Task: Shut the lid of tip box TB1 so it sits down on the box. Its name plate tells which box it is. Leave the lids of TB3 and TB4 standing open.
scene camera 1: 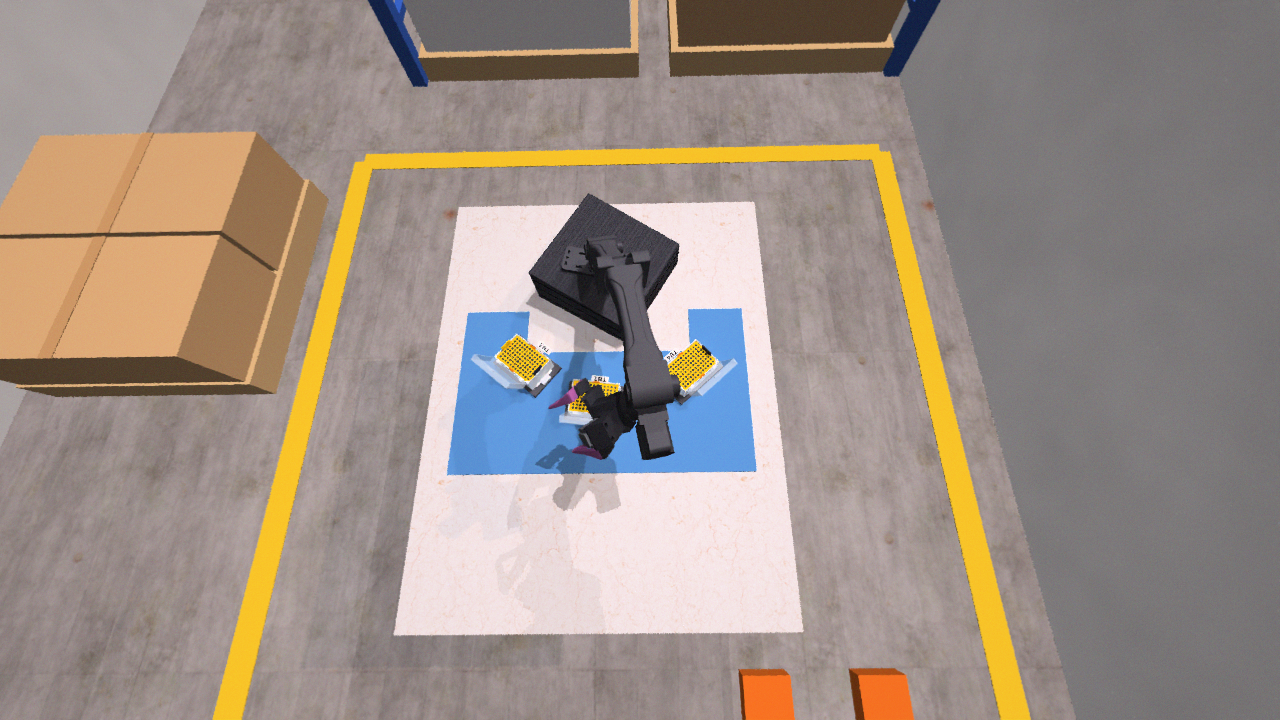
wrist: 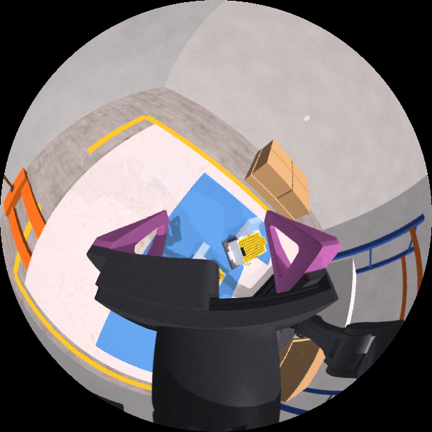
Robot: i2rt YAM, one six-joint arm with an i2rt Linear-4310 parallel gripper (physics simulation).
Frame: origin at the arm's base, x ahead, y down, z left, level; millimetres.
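Seen in the pictures: gripper, fingertip midpoint: (scene camera 1: 561, 429).
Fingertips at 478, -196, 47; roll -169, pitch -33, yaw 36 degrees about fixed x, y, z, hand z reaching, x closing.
Offsets run from my fingertips to a thing's top centre, as dx, dy, dz. "spot": to the spot under its first point. Level surfaces: height alone.
Three tip boxes with yellow racks stand on the blue mat @[dy +309] (scene camera 1: 698, 452) (wrist: 200, 210), each with a clear lid standing open. The left box @[-204, +234, -201] (scene camera 1: 522, 357) (wrist: 252, 247) has its lid @[spot: -155, +218, -257] (scene camera 1: 492, 368) (wrist: 254, 225) on its outer side. The middle box @[spot: -164, +251, +44] (scene camera 1: 611, 389) (wrist: 221, 276) is partly hidden by the arm; its lid (scene camera 1: 574, 420) (wrist: 201, 251) is on the near side. The right box @[-264, +234, +231] (scene camera 1: 693, 365) has a plate that looks like TB4; its lid (scene camera 1: 716, 379) is open outward. The other two plates are too small to read surely. My gripper (scene camera 1: 569, 429) (wrist: 216, 215) is open and empty, above the middle box's near-left side.
The arm's black base block (scene camera 1: 617, 232) stands behind the boxes, and the arm (scene camera 1: 640, 331) reaches forward between the middle and right boxes. Large cartons (scene camera 1: 116, 259) (wrist: 282, 180) stand to the left outside the yellow floor line (scene camera 1: 304, 394). A blue-framed rack (scene camera 1: 402, 44) is at the back.
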